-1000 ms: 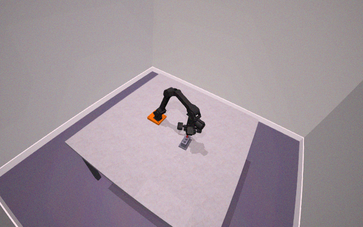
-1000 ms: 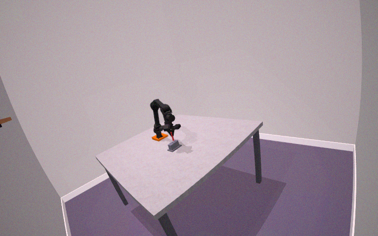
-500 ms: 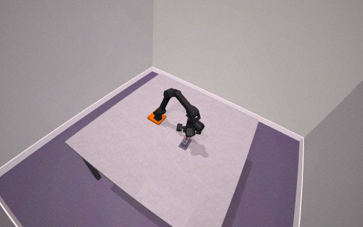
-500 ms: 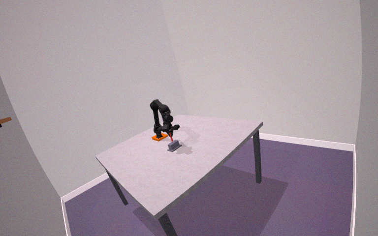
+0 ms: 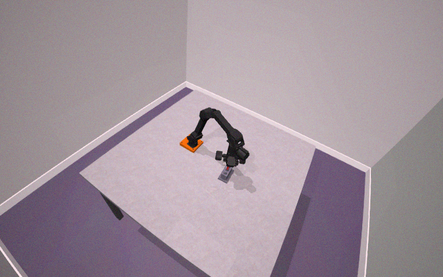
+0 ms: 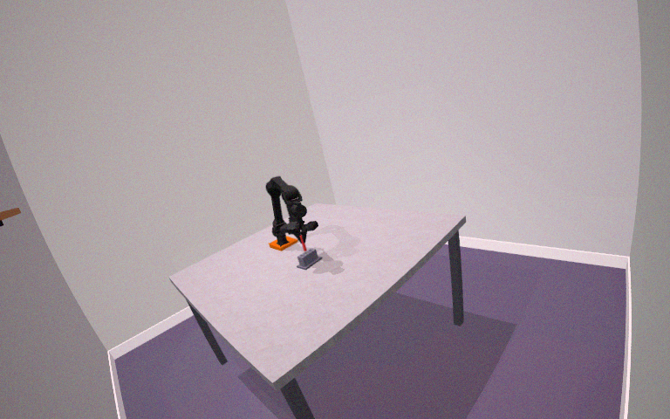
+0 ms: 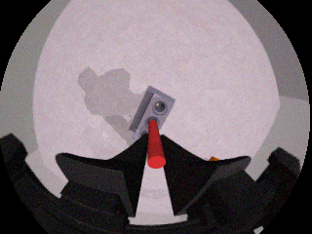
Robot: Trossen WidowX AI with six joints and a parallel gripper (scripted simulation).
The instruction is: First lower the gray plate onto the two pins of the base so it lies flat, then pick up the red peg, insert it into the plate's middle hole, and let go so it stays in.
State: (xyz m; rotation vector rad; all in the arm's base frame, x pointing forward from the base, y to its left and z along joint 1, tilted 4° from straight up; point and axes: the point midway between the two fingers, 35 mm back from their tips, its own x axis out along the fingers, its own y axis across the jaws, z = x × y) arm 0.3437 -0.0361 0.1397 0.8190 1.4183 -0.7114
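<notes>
My gripper tip is now 70 mm above the gray plate. Round my gripper tip: dark flat base 110 mm below; red peg right at my gripper tip.
</notes>
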